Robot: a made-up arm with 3 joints. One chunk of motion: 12 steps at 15 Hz.
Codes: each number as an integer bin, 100 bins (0 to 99) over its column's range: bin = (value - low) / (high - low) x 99, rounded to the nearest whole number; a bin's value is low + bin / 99 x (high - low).
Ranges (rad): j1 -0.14..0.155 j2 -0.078..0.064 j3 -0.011..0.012
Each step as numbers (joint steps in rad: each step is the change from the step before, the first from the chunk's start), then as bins.
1 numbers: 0.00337 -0.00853 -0.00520
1 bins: 48 48 25
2 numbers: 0.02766 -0.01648 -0.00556
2 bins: 56 43 23
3 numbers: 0.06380 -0.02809 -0.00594
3 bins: 68 35 22
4 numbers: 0.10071 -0.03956 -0.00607
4 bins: 81 27 21
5 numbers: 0.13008 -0.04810 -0.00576
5 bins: 91 21 23
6 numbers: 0.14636 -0.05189 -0.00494
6 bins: 96 18 26
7 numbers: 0.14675 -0.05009 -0.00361
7 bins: 96 19 32
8 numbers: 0.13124 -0.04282 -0.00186
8 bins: 91 25 39
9 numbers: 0.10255 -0.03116 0.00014
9 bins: 81 33 48
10 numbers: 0.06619 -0.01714 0.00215
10 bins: 69 42 57
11 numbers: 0.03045 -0.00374 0.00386
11 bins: 57 52 64
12 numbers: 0.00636 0.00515 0.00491
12 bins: 49 58 68
